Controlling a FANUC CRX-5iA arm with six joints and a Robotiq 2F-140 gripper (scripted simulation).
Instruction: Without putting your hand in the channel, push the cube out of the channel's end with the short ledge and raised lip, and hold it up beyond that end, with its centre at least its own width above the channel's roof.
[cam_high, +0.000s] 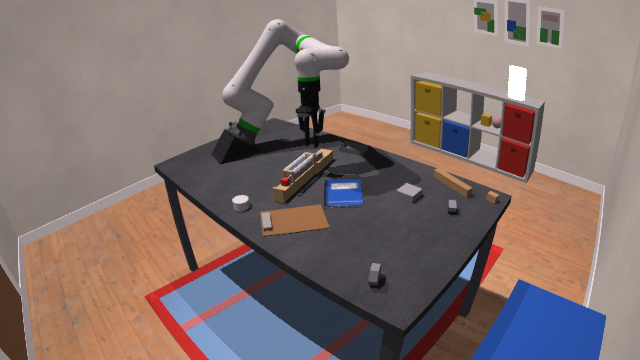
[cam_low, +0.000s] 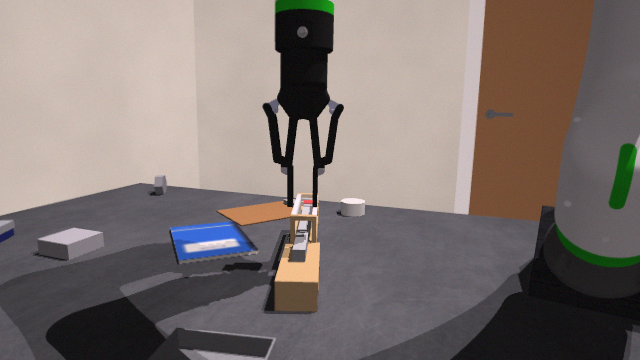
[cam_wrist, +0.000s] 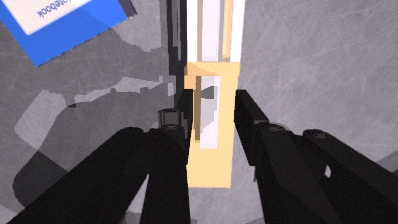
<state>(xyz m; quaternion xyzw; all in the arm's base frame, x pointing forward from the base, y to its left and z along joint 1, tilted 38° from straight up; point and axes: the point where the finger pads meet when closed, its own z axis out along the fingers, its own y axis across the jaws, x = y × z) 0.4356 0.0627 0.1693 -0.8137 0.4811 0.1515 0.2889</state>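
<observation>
Right now my hand is 11 cm short of the red cube, 20 cm to the left of it and 9 cm above it. Round my hand: wooden channel: 6 cm ahead, 10 cm to the right, 9 cm below; then tray: 7 cm behind, 28 cm to the left, 14 cm below; then pale grey stick: 10 cm below.
</observation>
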